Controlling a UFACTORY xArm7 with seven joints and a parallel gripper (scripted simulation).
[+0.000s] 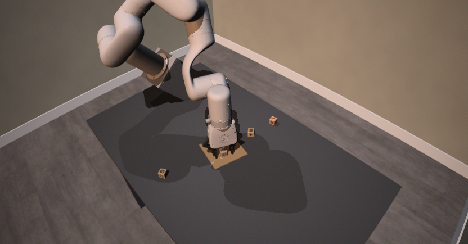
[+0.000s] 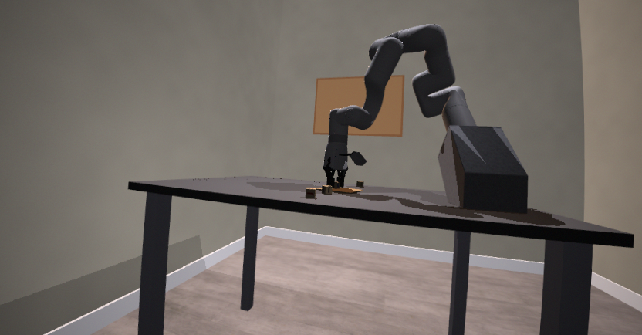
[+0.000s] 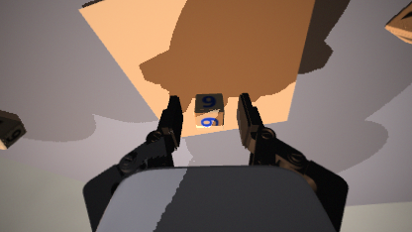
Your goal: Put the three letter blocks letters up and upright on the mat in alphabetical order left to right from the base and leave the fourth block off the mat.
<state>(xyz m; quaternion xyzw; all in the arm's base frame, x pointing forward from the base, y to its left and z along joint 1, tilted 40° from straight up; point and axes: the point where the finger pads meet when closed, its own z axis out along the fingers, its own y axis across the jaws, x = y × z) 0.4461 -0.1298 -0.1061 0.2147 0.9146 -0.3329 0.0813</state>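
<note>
Right now the tan mat is 2 cm behind my hand, 1 cm to the left of it and 2 cm below it.
</note>
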